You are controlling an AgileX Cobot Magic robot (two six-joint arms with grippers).
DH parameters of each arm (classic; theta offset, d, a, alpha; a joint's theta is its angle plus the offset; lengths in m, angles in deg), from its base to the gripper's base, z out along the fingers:
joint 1: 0 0.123 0 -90
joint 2: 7.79 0 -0.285 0
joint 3: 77.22 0 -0.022 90
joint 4: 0 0.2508 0 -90
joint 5: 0 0 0.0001 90
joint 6: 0 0.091 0 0
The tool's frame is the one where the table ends.
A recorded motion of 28 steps. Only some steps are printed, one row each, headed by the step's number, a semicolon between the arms.
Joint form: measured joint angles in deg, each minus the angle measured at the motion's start. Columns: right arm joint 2, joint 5, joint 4, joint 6, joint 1, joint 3; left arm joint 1, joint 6, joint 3, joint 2, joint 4, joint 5.
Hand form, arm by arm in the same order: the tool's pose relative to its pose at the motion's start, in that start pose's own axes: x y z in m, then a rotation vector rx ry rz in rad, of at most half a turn. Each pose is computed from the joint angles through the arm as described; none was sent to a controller.
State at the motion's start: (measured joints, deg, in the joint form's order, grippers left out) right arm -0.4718 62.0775 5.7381 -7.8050 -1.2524 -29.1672; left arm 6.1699 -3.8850 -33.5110 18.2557 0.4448 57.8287
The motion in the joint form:
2: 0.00 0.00 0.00 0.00 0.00 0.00; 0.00 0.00 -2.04 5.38 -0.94 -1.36
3: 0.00 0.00 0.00 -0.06 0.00 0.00; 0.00 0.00 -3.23 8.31 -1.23 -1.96
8: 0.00 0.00 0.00 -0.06 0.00 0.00; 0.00 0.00 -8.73 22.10 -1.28 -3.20
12: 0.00 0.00 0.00 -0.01 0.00 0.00; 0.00 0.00 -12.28 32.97 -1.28 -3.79
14: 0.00 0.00 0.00 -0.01 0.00 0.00; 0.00 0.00 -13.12 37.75 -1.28 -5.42
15: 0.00 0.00 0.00 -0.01 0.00 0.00; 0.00 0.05 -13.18 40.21 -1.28 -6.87
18: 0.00 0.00 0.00 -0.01 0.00 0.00; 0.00 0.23 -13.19 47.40 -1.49 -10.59
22: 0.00 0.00 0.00 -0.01 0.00 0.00; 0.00 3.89 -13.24 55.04 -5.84 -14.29
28: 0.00 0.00 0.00 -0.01 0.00 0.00; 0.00 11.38 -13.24 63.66 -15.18 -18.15
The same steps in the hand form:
2: 0.0000 0.0000 0.0000 0.0000 0.0000 0.0000; -0.0161 -0.0023 0.0087 0.0114 0.0354 -0.0089
3: 0.0000 0.0000 0.0000 0.0000 0.0000 -0.0010; -0.0248 -0.0033 0.0139 0.0141 0.0555 -0.0119
8: 0.0000 0.0000 0.0000 0.0000 0.0000 -0.0010; -0.0603 -0.0058 0.0463 0.0060 0.1783 -0.0130
12: 0.0000 0.0000 0.0000 0.0000 0.0000 -0.0002; -0.0793 -0.0073 0.0817 -0.0024 0.2955 -0.0134
14: 0.0000 0.0000 0.0000 0.0000 0.0000 -0.0002; -0.0844 -0.0077 0.1013 -0.0056 0.3357 -0.0137
15: 0.0000 0.0000 0.0000 0.0000 0.0000 -0.0002; -0.0854 -0.0078 0.1128 -0.0069 0.3522 -0.0131
18: 0.0000 0.0000 0.0000 0.0000 0.0000 -0.0002; -0.0838 -0.0081 0.1466 -0.0092 0.4126 -0.0137
22: 0.0000 0.0000 0.0000 0.0000 0.0000 -0.0002; -0.0772 -0.0126 0.1821 0.0384 0.4814 -0.0184
28: 0.0000 0.0000 0.0000 0.0000 0.0000 -0.0002; -0.0642 -0.0210 0.2208 0.1289 0.5556 -0.0479

